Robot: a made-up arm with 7 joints.
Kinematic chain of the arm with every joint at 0, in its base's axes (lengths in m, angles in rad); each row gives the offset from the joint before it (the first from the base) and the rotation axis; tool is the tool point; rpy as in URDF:
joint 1: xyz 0 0 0 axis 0.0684 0.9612 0.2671
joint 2: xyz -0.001 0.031 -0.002 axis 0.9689 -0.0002 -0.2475
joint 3: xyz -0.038 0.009 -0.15 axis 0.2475 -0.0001 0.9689
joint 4: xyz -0.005 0 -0.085 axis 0.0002 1 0
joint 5: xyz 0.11 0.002 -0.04 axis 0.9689 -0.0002 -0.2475
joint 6: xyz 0.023 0 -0.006 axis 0.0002 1 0
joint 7: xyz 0.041 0 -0.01 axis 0.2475 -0.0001 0.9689
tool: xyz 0 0 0 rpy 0 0.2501 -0.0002
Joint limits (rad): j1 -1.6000..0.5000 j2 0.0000..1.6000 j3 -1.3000..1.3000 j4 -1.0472..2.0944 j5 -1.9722..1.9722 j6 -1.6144..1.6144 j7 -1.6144..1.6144
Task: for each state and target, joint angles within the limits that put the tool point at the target. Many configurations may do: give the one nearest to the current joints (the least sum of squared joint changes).
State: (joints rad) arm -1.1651 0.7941 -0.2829 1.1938 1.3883 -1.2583 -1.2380
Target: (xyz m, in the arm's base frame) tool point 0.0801 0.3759 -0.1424
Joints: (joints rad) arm -0.5806 1.2529 -0.3857 1.6932 1.5174 -1.5060 -1.2380
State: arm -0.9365 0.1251 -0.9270 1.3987 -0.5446 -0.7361 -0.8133
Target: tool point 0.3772 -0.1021 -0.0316
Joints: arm -1.5574 0.1478 -0.8094 1.0338 -0.5416 -0.8919 -0.8133
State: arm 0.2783 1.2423 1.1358 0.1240 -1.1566 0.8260 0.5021
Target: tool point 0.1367 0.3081 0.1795
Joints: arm -0.6319 1.6000 0.8009 0.2490 -1.1236 0.4880 0.5021
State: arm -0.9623 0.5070 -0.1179 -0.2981 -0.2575 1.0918 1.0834
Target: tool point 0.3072 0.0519 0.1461
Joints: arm -1.6000 0.5704 -0.0025 -0.0689 -0.2189 0.8451 1.0834
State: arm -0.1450 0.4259 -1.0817 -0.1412 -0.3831 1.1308 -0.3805
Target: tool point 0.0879 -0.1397 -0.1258
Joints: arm -0.7112 0.0000 -1.2053 -0.7141 -0.4303 0.8270 -0.3805
